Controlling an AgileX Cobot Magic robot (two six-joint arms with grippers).
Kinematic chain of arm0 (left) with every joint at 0, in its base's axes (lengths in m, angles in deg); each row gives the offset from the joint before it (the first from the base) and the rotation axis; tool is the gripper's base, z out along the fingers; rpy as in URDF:
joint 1: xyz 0 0 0.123 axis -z
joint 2: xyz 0 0 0 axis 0.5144 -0.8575 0
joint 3: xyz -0.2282 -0.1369 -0.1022 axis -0.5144 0.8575 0
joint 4: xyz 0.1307 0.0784 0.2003 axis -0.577 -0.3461 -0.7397
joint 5: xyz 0 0 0 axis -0.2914 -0.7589 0.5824
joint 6: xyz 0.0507 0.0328 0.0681 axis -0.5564 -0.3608 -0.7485
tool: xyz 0 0 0 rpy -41.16 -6.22 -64.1
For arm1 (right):
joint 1: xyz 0 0 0.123 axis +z
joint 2: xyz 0 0 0 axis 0.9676 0.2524 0
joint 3: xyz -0.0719 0.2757 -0.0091 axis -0.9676 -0.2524 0
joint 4: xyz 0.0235 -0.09 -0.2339 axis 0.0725 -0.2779 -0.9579
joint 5: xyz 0 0 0 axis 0.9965 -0.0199 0.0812
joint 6: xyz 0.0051 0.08 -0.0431 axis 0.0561 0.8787 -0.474
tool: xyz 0 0 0 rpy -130.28 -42.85 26.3
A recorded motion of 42 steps. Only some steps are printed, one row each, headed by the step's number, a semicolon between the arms.
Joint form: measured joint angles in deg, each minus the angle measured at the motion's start. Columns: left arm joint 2, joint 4, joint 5, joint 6, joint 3, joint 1; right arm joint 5, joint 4, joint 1, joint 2, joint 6, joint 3.
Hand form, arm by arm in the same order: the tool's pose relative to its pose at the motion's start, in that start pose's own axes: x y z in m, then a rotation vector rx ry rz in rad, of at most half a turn. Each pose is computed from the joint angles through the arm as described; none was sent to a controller.
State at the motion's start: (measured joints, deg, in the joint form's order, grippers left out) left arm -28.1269 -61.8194 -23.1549 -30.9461 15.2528 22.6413; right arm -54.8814 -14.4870 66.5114 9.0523 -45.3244 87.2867
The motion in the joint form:
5: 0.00 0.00 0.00 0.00 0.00 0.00; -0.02 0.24 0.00 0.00 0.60 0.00
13: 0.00 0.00 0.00 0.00 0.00 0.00; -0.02 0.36 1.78 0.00 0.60 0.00
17: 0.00 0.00 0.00 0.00 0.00 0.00; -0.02 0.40 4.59 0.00 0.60 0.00
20: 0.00 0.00 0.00 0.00 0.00 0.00; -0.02 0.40 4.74 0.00 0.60 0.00
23: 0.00 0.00 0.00 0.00 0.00 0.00; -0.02 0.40 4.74 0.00 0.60 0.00
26: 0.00 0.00 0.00 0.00 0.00 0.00; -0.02 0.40 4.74 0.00 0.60 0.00
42: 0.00 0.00 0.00 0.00 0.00 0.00; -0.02 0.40 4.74 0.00 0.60 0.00
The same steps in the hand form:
5: 0.0000 0.0000 0.0000 0.0000 0.0000 0.0000; 0.0000 0.0001 0.0000 -0.0016 -0.0004 0.0143
13: 0.0000 0.0000 0.0000 0.0000 0.0000 0.0000; 0.0000 0.0018 0.0000 -0.0320 0.0006 0.0068
17: 0.0000 0.0000 0.0000 0.0000 0.0000 0.0000; 0.0001 0.0044 -0.0002 -0.0789 0.0022 -0.0076
20: 0.0000 0.0000 0.0000 0.0000 0.0000 0.0000; 0.0001 0.0045 -0.0002 -0.0814 0.0023 -0.0084
23: 0.0000 0.0000 0.0000 0.0000 0.0000 0.0000; 0.0001 0.0045 -0.0002 -0.0814 0.0023 -0.0084
26: 0.0000 0.0000 0.0000 0.0000 0.0000 0.0000; 0.0001 0.0045 -0.0002 -0.0814 0.0023 -0.0084
42: 0.0000 0.0000 0.0000 0.0000 0.0000 0.0000; 0.0001 0.0045 -0.0002 -0.0814 0.0023 -0.0084

